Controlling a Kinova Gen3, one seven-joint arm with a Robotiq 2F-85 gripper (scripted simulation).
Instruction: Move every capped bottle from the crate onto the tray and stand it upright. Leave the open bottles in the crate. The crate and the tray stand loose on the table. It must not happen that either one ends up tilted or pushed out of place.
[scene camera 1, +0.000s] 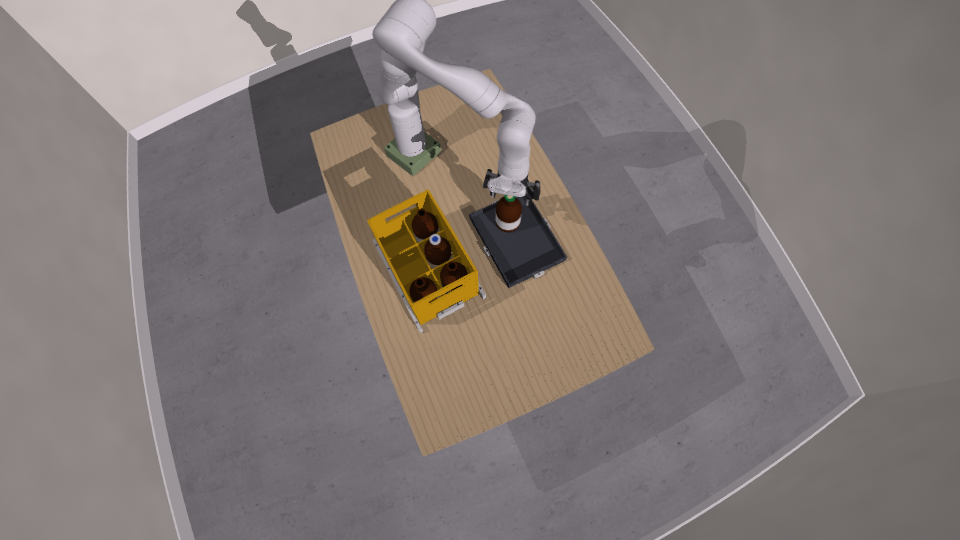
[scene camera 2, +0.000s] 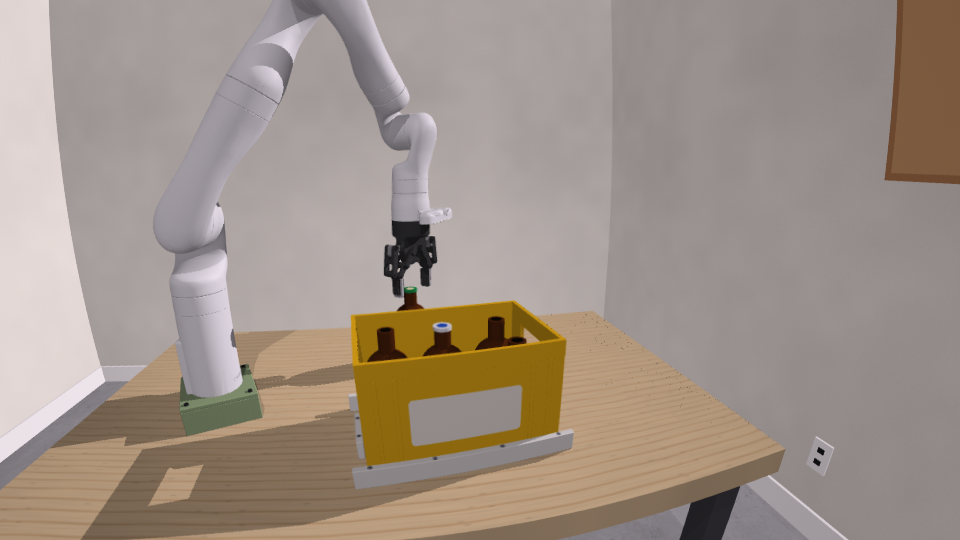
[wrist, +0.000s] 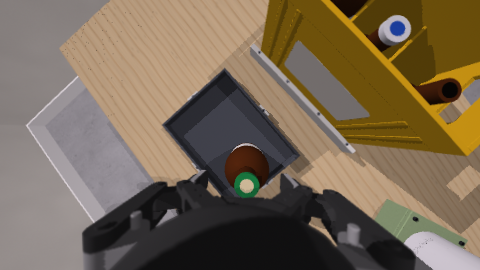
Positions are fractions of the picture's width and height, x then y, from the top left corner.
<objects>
My gripper (wrist: 0.51, 0.66) is 0.16 m from the lens. A yellow crate (wrist: 0.77, 0.38) is 0.23 m from the lens.
</objects>
